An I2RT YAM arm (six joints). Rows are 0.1 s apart.
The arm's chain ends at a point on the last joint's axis. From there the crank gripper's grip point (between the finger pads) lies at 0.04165 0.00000 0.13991 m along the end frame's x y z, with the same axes.
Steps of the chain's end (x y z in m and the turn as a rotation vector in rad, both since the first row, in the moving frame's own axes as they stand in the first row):
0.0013, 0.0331, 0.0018, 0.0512, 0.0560, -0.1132
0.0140, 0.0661, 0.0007, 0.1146, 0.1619, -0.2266
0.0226, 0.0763, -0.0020, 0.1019, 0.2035, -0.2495
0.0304, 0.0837, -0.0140, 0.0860, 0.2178, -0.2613
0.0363, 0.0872, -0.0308, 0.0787, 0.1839, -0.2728
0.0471, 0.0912, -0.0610, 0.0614, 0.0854, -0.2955
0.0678, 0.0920, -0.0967, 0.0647, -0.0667, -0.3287
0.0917, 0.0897, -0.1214, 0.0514, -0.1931, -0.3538
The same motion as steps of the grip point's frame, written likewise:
0.0084, 0.0209, -0.0010, 0.0512, 0.0560, -0.1132
0.0329, 0.0388, -0.0092, 0.1146, 0.1619, -0.2266
0.0466, 0.0490, -0.0144, 0.1019, 0.2035, -0.2495
0.0563, 0.0577, -0.0271, 0.0860, 0.2178, -0.2613
0.0578, 0.0621, -0.0415, 0.0787, 0.1839, -0.2728
0.0556, 0.0690, -0.0656, 0.0614, 0.0854, -0.2955
0.0549, 0.0711, -0.0950, 0.0647, -0.0667, -0.3287
0.0608, 0.0729, -0.1167, 0.0514, -0.1931, -0.3538

